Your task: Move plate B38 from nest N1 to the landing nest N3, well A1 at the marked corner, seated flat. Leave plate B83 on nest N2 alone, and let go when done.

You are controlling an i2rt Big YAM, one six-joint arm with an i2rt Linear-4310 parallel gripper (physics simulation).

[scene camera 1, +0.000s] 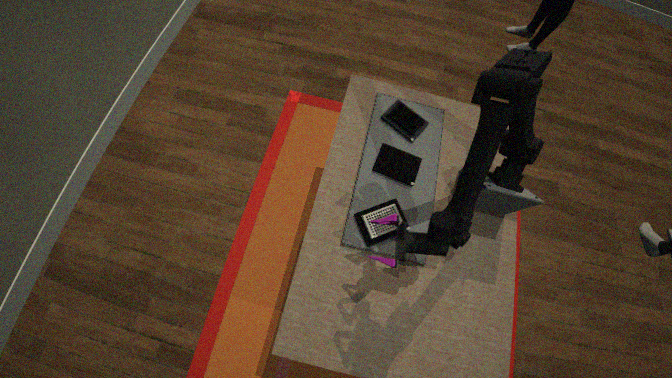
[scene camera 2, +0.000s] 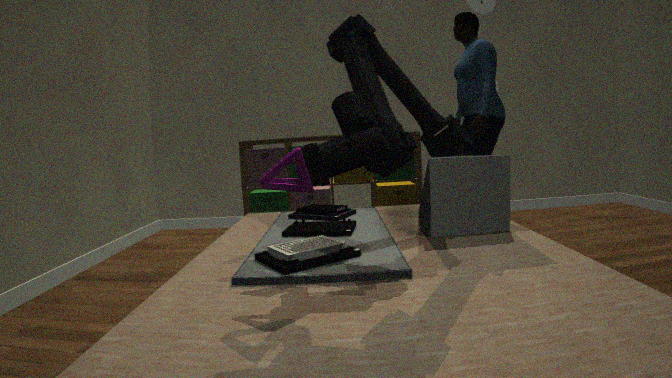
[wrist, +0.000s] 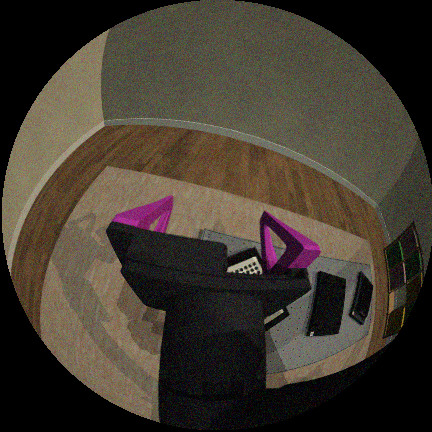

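A pale plate with many wells (scene camera 1: 376,231) (scene camera 2: 306,247) (wrist: 245,266) sits in the black nest (scene camera 1: 372,243) (scene camera 2: 320,260) at the near end of the grey board. The middle nest (scene camera 1: 397,164) (wrist: 327,304) shows a plain black top; the far nest (scene camera 1: 404,120) (wrist: 361,298) is also black. In scene camera 2 these two overlap. Labels and marked corners are not legible. My gripper (scene camera 1: 371,240) (wrist: 218,207) is open and empty, raised above the pale plate's nest. In scene camera 1 one magenta finger crosses over the plate and the other is beyond the board's near edge.
The grey board (scene camera 1: 362,170) (scene camera 2: 380,250) (wrist: 295,350) lies on a wooden table (scene camera 1: 310,300) (scene camera 2: 200,300). A grey block (scene camera 2: 467,195) stands to the right, under the arm's base. A person (scene camera 2: 477,80) stands behind it. A shelf unit (scene camera 2: 243,170) stands by the back wall.
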